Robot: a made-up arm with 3 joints. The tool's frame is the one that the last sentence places.
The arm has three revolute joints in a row. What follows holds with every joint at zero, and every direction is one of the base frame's.
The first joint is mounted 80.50 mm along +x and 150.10 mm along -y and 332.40 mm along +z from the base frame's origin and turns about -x.
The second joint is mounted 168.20 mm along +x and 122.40 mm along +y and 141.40 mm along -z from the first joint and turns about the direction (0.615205, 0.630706, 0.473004).
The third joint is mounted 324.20 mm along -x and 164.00 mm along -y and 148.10 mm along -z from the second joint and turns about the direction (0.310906, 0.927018, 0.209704).
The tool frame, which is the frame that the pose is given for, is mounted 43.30 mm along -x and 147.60 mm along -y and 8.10 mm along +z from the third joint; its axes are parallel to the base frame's.
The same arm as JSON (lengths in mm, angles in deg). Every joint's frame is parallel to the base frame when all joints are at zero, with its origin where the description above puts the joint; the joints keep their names.
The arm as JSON. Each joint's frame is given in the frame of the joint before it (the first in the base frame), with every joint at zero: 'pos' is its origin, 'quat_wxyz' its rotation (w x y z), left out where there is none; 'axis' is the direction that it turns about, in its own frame. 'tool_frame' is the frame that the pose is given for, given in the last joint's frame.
{"length_unit": "mm", "angle_unit": "deg", "joints": [{"joint": "joint 1", "pos": [80.5, -150.1, 332.4], "axis": "-x"}, {"joint": "joint 2", "pos": [168.2, 122.4, -141.4], "axis": [0.615205, 0.630706, 0.473004]}, {"joint": "joint 3", "pos": [-324.2, -164.0, -148.1], "axis": [0.310906, 0.927018, 0.209704]}], "tool_frame": {"pos": [-43.3, -147.6, 8.1]}}
